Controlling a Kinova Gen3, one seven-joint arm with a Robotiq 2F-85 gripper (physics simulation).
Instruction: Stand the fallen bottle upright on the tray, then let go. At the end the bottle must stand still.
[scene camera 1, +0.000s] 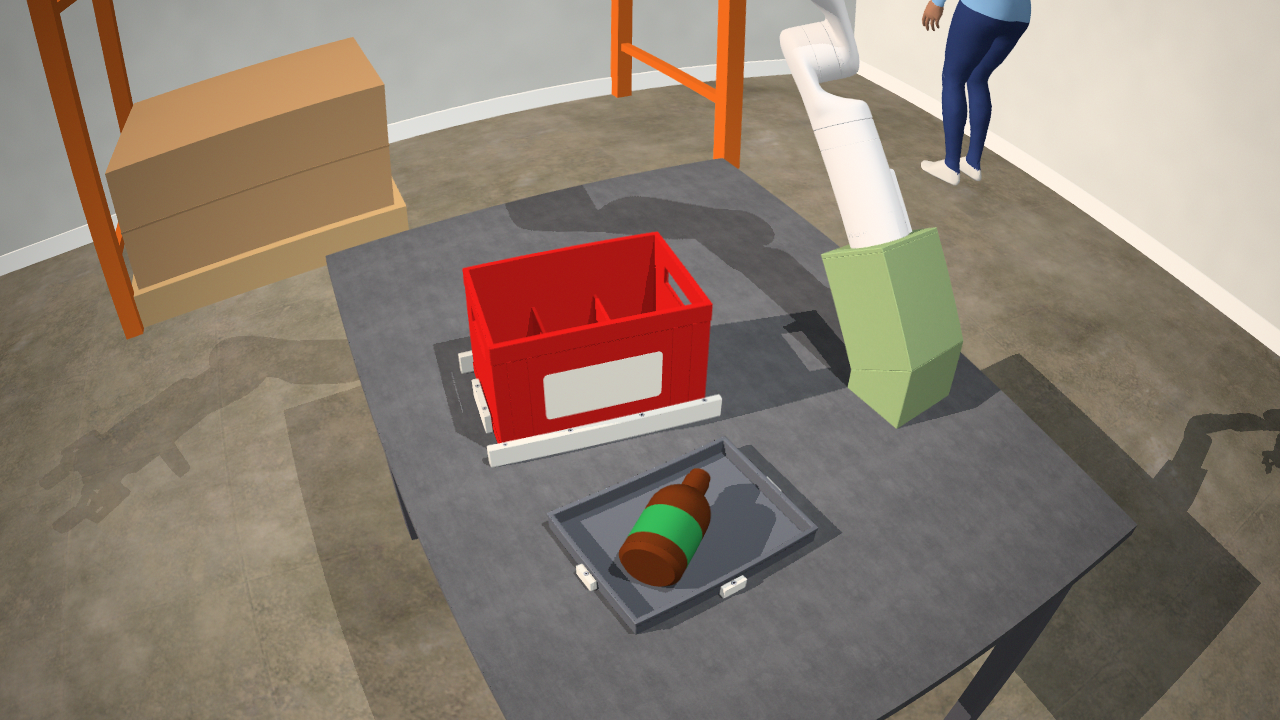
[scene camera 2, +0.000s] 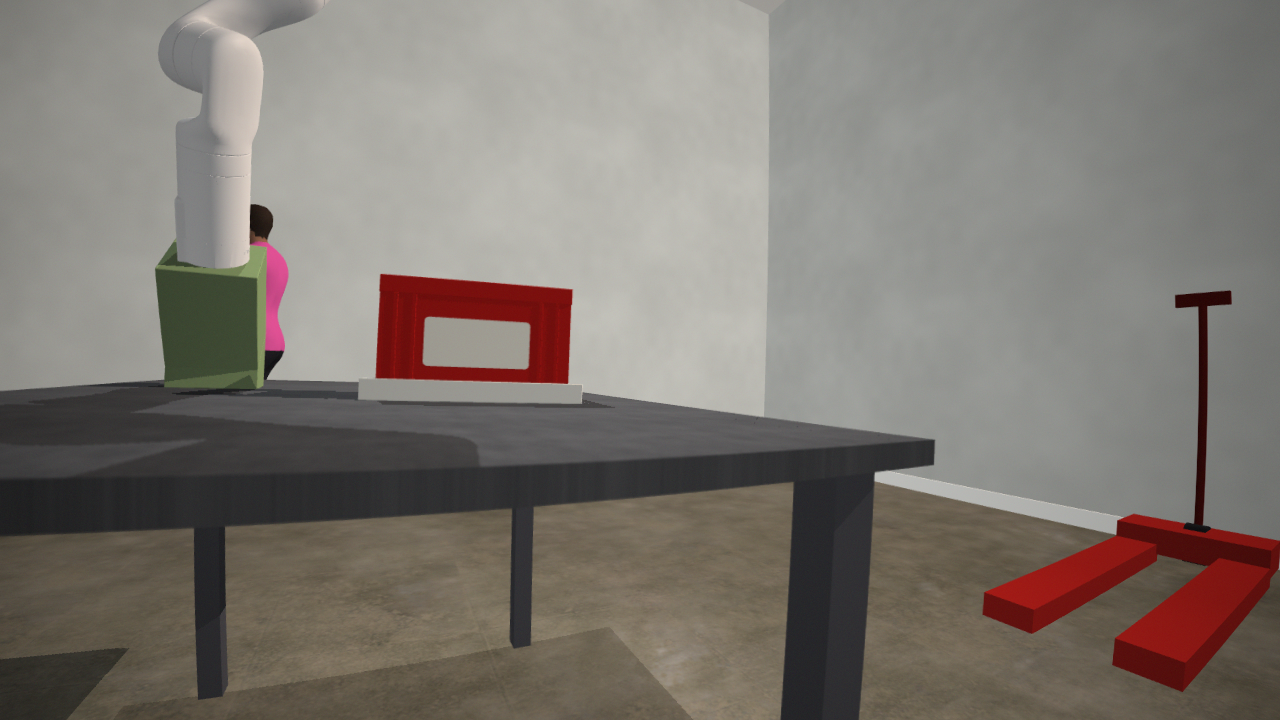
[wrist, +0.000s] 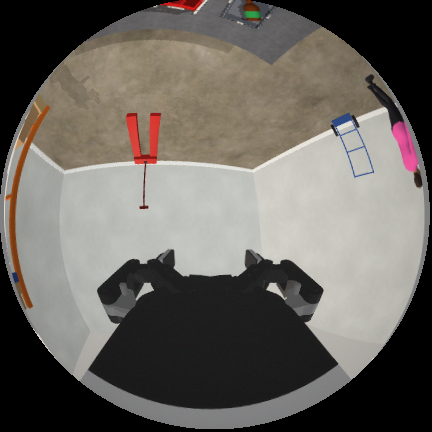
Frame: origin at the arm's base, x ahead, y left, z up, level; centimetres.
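Seen in the pictures: gripper, between the fingertips: (wrist: 209, 257); arm's base, origin of its link: (scene camera 1: 880, 240) (scene camera 2: 215, 256).
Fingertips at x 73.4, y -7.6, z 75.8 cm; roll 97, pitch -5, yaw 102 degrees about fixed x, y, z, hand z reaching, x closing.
Pixels of each thing's middle, then the offset from my fingertips to it. "spot": a spot on its surface instead.
- brown bottle, middle of its body: (scene camera 1: 675, 520) dy +18.5, dx -29.2, dz -92.5 cm
- grey tray, a spot on its surface: (scene camera 1: 637, 624) spot: dy +27.2, dx -17.7, dz -94.4 cm
- red crate, middle of its body: (scene camera 1: 581, 340) (scene camera 2: 475, 344) dy -10.1, dx -36.0, dz -88.0 cm
A brown bottle (scene camera 1: 665, 530) (wrist: 252, 13) with a green label lies on its side in the grey tray (scene camera 1: 637, 624). In scene camera 1 its base points toward the lower left and its neck toward the back wall of the tray. The tray also shows at the top edge of the wrist view. My gripper (wrist: 209, 257) is open with nothing between its fingers, in the wrist view. It is raised high, far from the bottle. The gripper does not show in either scene camera; the bottle and tray do not show in scene camera 2.
A red crate (scene camera 1: 602, 385) (scene camera 2: 476, 342) stands behind the tray, with a white rail (scene camera 1: 605, 430) (scene camera 2: 469, 391) along its front. My arm (scene camera 1: 859, 170) (scene camera 2: 214, 197) stands on a green pedestal (scene camera 1: 895, 322) (scene camera 2: 213, 326) right of the crate in scene camera 1. Small white blocks (scene camera 1: 733, 586) (scene camera 1: 586, 576) touch the tray's outside.
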